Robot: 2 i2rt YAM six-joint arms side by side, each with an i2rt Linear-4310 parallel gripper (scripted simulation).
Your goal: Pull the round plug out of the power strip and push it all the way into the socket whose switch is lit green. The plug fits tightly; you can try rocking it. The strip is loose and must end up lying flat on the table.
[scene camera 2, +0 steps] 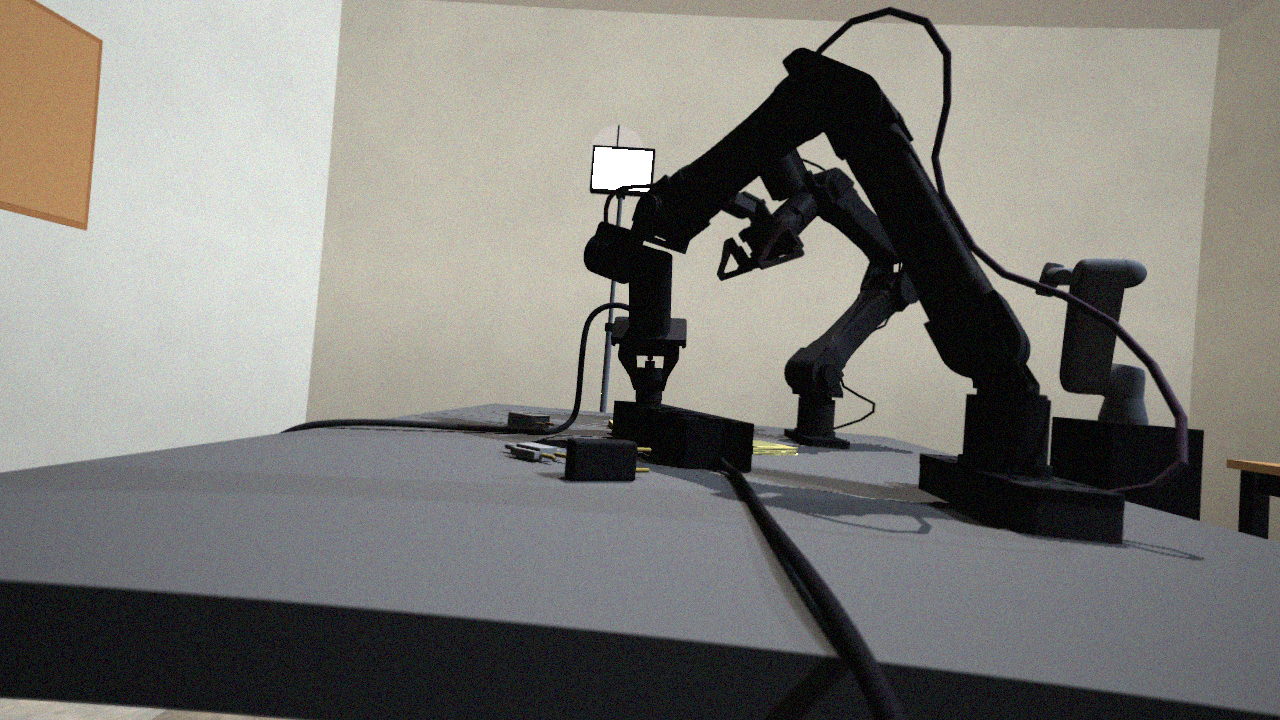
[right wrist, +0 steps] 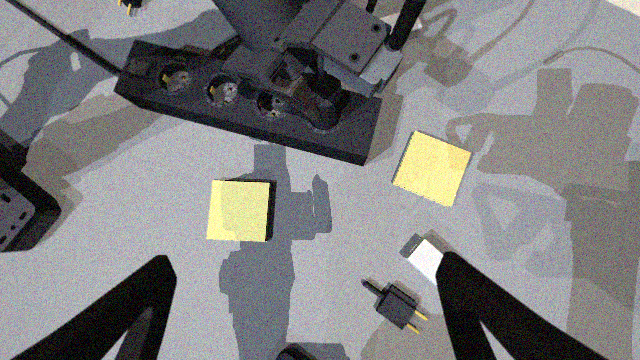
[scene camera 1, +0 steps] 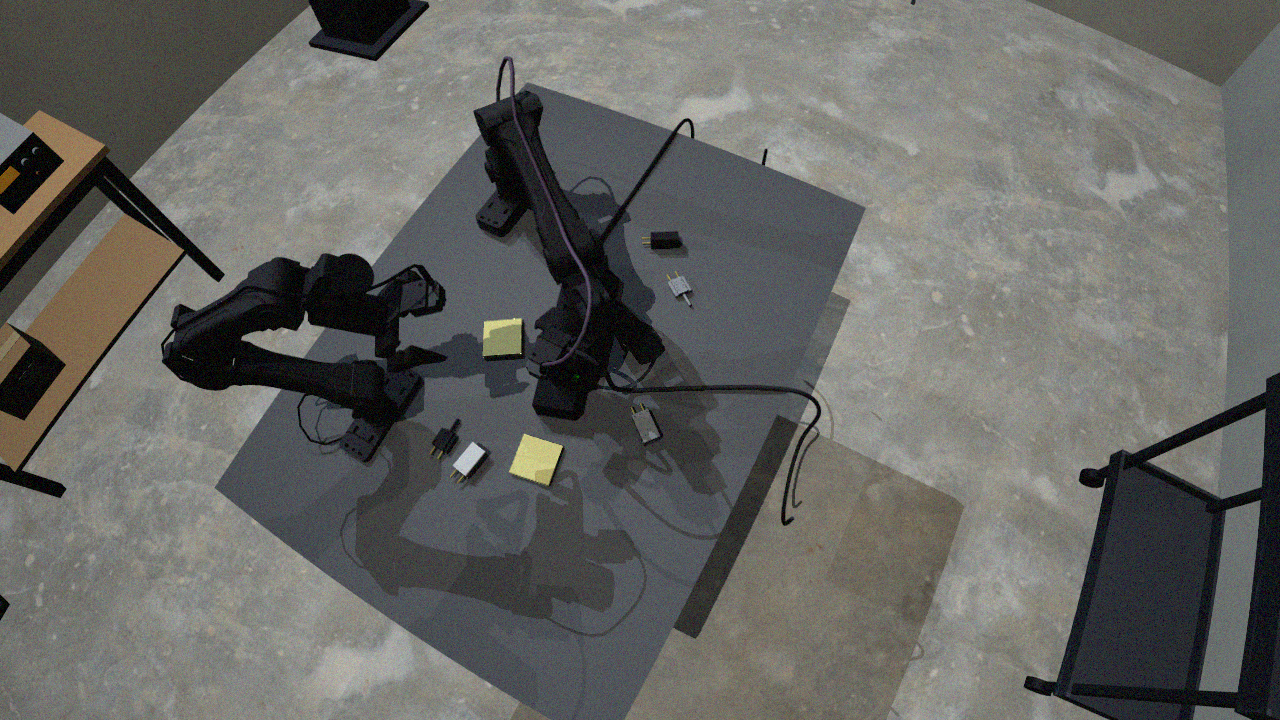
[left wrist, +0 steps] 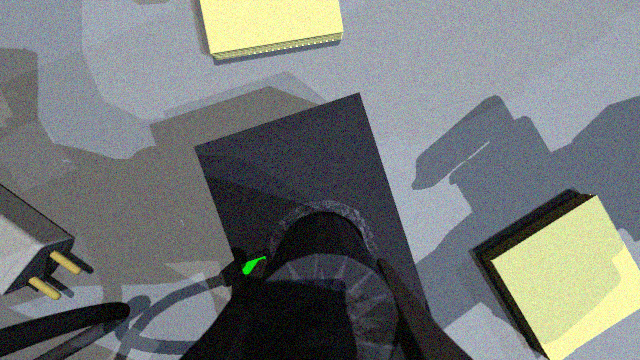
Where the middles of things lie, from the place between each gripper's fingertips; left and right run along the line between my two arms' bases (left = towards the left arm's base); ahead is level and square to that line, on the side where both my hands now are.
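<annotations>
White plug (scene camera 1: 473,456): 9 cm behind my left hand (scene camera 2: 649,388), 22 cm to the right of it, 7 cm below it. Round black plug (scene camera 2: 649,379): right at my left hand.
White plug, from my right hand (scene camera 1: 444,329): 4 cm ahead, 14 cm to the right, 26 cm below. Round black plug: my right hand 13 cm short of it, 8 cm to the right of it, 20 cm above it.
</annotations>
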